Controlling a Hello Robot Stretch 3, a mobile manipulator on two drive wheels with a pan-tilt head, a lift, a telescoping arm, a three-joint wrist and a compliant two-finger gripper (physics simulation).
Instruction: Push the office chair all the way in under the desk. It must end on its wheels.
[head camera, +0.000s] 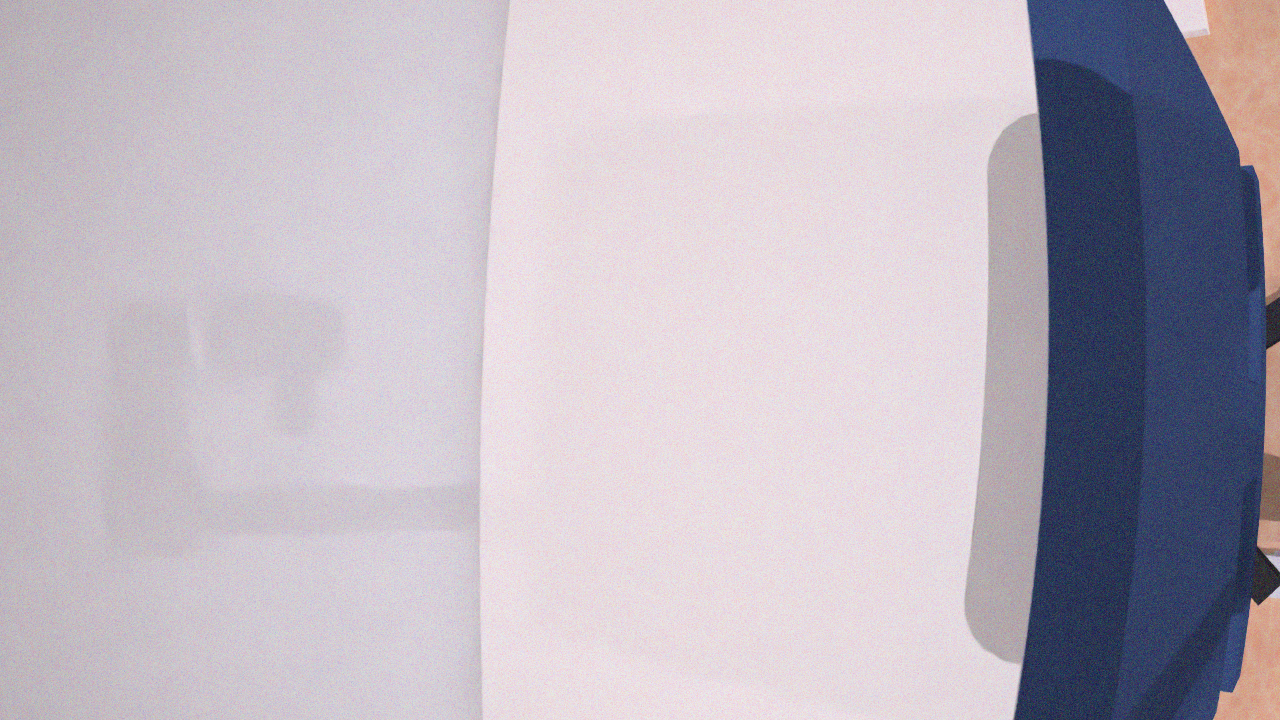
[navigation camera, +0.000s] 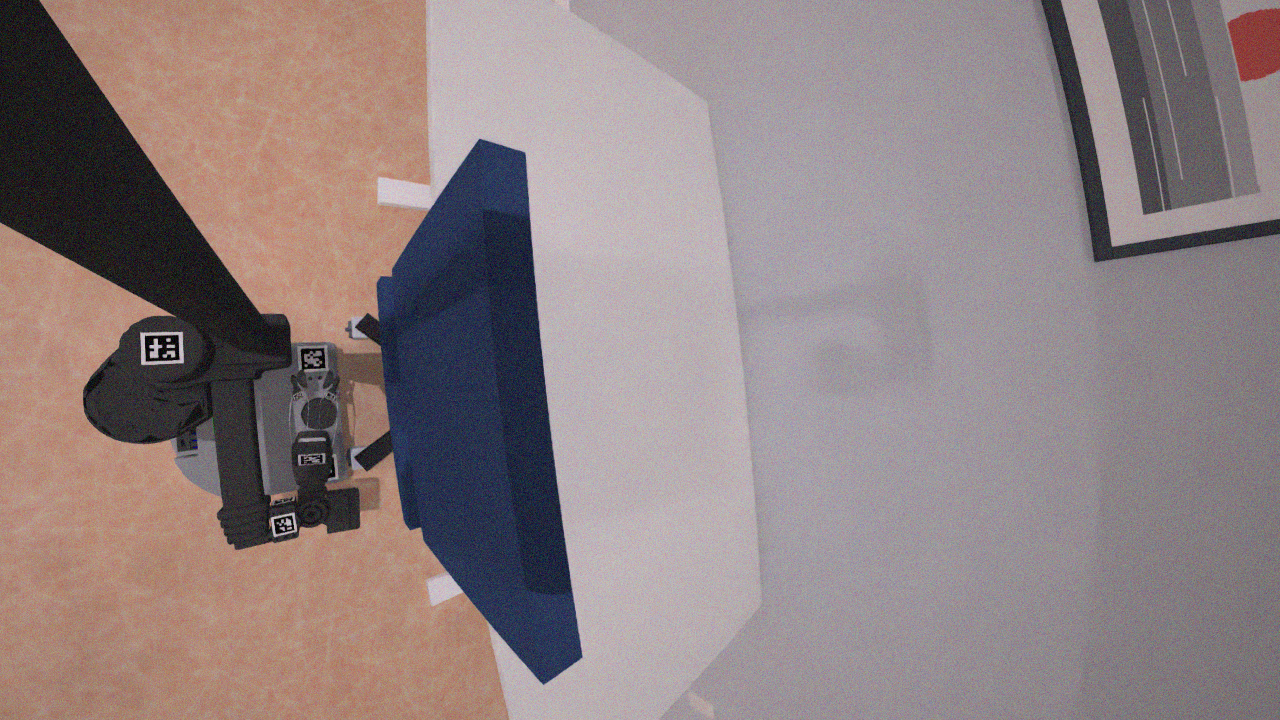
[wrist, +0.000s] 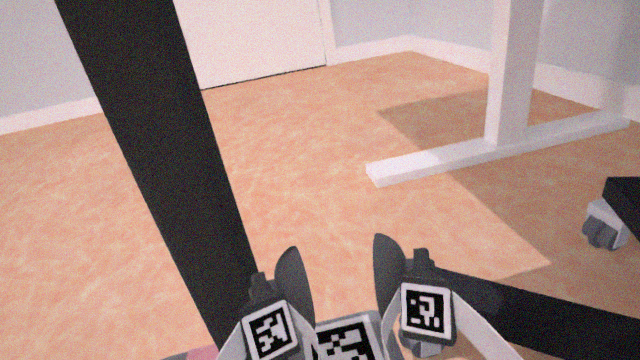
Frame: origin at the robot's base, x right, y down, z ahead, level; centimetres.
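Seen in the pictures: gripper, fingertip midpoint: (navigation camera: 316, 370) (wrist: 339, 267); robot's base, link origin: (navigation camera: 318, 411).
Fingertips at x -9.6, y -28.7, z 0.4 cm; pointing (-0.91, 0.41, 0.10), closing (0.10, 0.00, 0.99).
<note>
Offsets run from my fingertips to a thing's middle. "pt": to the spot under its first point. Level surfaces: height alone.
The office chair shows its blue backrest (head camera: 1199, 358) (navigation camera: 447, 358) upright at the desk's front side, hiding part of the front edge. Its black leg {pt dz +20.9, dx -5.5, dy +18.0 cm} (wrist: 550, 310) and a grey caster {pt dz +42.8, dx -19.0, dy +24.2 cm} (wrist: 605, 230) show low in the wrist view, on the floor. The white desk {dy -43.4 cm} (head camera: 716, 358) (navigation camera: 644, 358) stands against the wall. The seat is hidden. My gripper (wrist: 339, 267) (navigation camera: 315, 380) is open and empty, folded back over my base, behind the backrest and apart from it.
A white desk leg {pt dz +49.6, dx -53.7, dy +9.2 cm} (wrist: 512, 75) with its long foot (wrist: 425, 165) stands on the floor. My black mast (navigation camera: 116, 152) (wrist: 165, 150) rises beside the gripper. A white door (wrist: 255, 40) is at the back of the wrist view. A framed picture (navigation camera: 1099, 188) hangs on the wall.
</note>
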